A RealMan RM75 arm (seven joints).
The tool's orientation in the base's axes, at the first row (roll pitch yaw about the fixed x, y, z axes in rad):
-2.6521 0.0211 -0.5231
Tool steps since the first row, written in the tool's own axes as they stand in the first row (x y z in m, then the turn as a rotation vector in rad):
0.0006 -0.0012 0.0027 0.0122 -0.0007 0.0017
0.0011 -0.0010 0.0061 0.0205 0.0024 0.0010
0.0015 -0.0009 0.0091 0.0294 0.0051 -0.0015
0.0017 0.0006 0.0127 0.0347 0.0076 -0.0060
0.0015 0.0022 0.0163 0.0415 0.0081 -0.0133
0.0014 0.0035 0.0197 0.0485 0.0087 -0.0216
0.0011 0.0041 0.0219 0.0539 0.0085 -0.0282
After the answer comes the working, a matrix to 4 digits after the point.
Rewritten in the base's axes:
0.0016 0.0017 -0.0018 0.0113 -0.0049 -0.0014
0.0027 0.0028 -0.0049 0.0169 -0.0116 -0.0024
0.0037 0.0037 -0.0076 0.0228 -0.0192 -0.0017
0.0040 0.0040 -0.0115 0.0253 -0.0256 0.0010
0.0039 0.0044 -0.0154 0.0294 -0.0324 0.0071
0.0039 0.0048 -0.0191 0.0334 -0.0398 0.0139
0.0039 0.0055 -0.0213 0.0367 -0.0451 0.0198

The tool's axes in the first row as the columns of a matrix, in the base's axes (rounded; the answer above uses it unrounded):
0.8661 -0.4495 0.2188
-0.4995 -0.7596 0.4166
-0.0211 -0.4701 -0.8824

